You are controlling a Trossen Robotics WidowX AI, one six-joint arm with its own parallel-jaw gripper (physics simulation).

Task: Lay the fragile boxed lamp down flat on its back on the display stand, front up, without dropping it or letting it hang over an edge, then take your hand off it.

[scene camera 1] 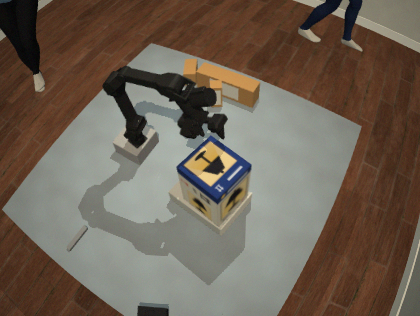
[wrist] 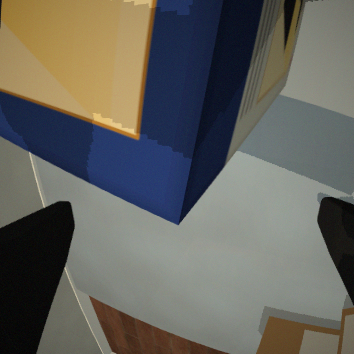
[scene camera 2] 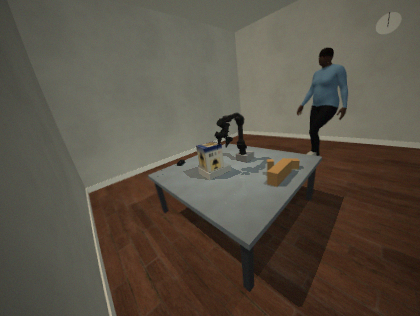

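Pixels of known places: gripper, fingertip midpoint: (scene camera 1: 213,137) (wrist: 200,213) (scene camera 2: 222,146); arm's base at its link origin: (scene camera 1: 137,139) (scene camera 2: 242,153).
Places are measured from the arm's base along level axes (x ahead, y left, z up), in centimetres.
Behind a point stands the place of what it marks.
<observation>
The boxed lamp (scene camera 1: 212,162) {y 1.8, x 41.0, z 21.2 cm} (scene camera 2: 210,159) {y 9.2, x 46.9, z 10.3 cm} (wrist: 175,100) {y 6.4, x 34.1, z 21.2 cm} has a blue-edged top with a yellow panel and a dark lamp picture, and pale sides with more pictures. It rests level on the pale, low display stand (scene camera 1: 176,196) {y -7.9, x 30.6, z -1.5 cm} (scene camera 2: 212,174) {y 11.0, x 48.1, z -3.4 cm}, and the stand's rim shows around its base. My gripper (scene camera 1: 207,134) {y 10.7, x 33.7, z 18.9 cm} (scene camera 2: 224,143) {y 10.7, x 33.7, z 18.9 cm} (wrist: 200,213) {y 10.7, x 33.7, z 18.9 cm} is open and empty, beside the box's top on the side toward the orange blocks. In the wrist view a blue corner of the box reaches between the two spread fingertips, touching neither. The box's underside is hidden.
Orange blocks (scene camera 1: 235,82) {y 49.7, x 13.1, z 3.3 cm} (scene camera 2: 282,172) {y 55.9, x 12.6, z 0.3 cm} (wrist: 285,335) {y 49.0, x 19.0, z -4.1 cm} with pale panels stand behind the gripper on the grey table (scene camera 1: 300,150) {y 44.4, x 54.2, z -7.8 cm} (scene camera 2: 230,200) {y 46.2, x 56.9, z -7.7 cm}. A thin grey bar (scene camera 1: 77,238) {y -49.1, x 10.5, z -6.5 cm} and a black object (scene camera 1: 153,310) {y -47.6, x 54.7, z -4.3 cm} (scene camera 2: 180,162) {y -45.7, x 56.5, z -4.4 cm} lie farther off. A person (scene camera 2: 327,85) is beyond the table.
</observation>
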